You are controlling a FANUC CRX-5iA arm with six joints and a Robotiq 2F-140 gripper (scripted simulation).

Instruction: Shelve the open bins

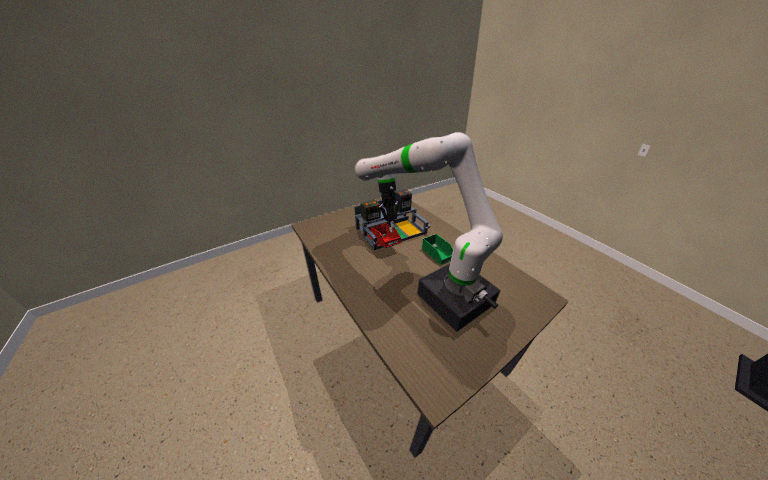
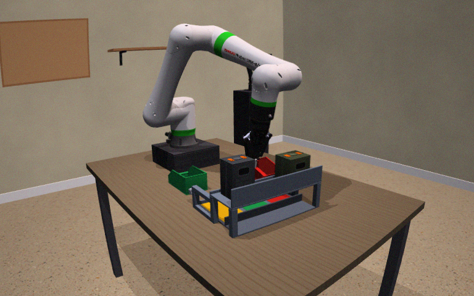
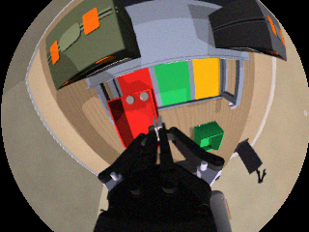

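Right now my hand is 5 cm to the right of the red bin, 4 cm above it and 1 cm past it. Also, from my hand: green bin: 23 cm behind, 17 cm to the right, 8 cm below; then olive box: 18 cm ahead, 4 cm to the left, 3 cm above; then black box: 19 cm to the right, 16 cm ahead, 4 cm above.
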